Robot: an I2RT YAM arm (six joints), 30 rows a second.
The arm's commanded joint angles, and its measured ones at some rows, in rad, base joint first. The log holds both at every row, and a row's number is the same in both.
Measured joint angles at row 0:
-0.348, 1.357, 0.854, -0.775, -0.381, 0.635
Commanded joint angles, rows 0 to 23:
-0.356, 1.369, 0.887, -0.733, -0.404, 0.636
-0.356, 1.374, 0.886, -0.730, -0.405, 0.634
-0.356, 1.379, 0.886, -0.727, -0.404, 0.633
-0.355, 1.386, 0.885, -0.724, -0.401, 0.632
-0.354, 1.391, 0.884, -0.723, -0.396, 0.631
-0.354, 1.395, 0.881, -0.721, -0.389, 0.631
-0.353, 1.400, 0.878, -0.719, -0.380, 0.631
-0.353, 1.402, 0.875, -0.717, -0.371, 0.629
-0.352, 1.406, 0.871, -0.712, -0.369, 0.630
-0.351, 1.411, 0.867, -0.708, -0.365, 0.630
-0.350, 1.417, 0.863, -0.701, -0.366, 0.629
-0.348, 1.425, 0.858, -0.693, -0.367, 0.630
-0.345, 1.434, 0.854, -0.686, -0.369, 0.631
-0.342, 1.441, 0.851, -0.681, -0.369, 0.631
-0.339, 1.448, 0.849, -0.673, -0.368, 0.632
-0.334, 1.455, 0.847, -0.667, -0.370, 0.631
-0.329, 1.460, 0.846, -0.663, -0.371, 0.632
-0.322, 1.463, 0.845, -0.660, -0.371, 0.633
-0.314, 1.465, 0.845, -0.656, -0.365, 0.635
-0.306, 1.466, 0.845, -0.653, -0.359, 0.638
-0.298, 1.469, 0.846, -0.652, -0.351, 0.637
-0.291, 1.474, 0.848, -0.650, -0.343, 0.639
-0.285, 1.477, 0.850, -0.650, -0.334, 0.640
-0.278, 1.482, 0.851, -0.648, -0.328, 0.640
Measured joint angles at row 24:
-0.294, 1.468, 0.854, -0.675, -0.366, 0.636
